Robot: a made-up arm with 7 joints.
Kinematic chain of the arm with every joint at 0, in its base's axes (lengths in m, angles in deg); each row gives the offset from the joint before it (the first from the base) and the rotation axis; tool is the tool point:
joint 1: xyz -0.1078 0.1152 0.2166 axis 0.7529 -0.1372 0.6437
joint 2: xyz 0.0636 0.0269 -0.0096 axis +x
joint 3: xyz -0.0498 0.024 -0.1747 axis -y
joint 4: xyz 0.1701 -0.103 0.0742 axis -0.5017 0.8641 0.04
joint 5: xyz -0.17 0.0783 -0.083 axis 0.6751 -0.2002 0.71
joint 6: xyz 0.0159 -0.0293 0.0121 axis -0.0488 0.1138 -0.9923
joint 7: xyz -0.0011 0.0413 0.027 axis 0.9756 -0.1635 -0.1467
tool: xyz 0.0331 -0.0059 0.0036
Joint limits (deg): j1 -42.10..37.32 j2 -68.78..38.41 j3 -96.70..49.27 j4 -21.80..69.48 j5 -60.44..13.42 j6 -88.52..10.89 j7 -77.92..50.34
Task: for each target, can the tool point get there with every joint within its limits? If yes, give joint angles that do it. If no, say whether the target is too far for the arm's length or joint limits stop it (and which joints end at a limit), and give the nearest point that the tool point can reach.
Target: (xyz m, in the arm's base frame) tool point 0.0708 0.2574 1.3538
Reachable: no: too far | nearest point -0.0367 0.2209 0.2524 | short by 1.107 m
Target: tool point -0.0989 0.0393 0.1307
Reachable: yes | joints -29.55 -30.49 10.94 28.32 -41.70 -16.47 -8.49
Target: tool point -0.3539 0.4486 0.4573
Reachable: no: joint limits stop it (at a limit: joint 1, joint 2, joint 3, joint 4, joint 5, joint 7) | nearest point -0.1939 0.3372 0.1829 | short by 0.337 m
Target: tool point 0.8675 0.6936 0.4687
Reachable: no: too far | nearest point 0.0492 0.3430 0.1535 | short by 0.944 m
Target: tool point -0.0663 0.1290 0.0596
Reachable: yes | joints -36.13 23.01 33.63 1.64 -41.91 -33.88 -12.07
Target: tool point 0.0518 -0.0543 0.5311
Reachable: no: joint limits stop it (at a limit: joint 1, joint 2, joint 4, joint 5, joint 6, joint 7) | nearest point -0.0480 -0.0698 0.2576 | short by 0.292 m
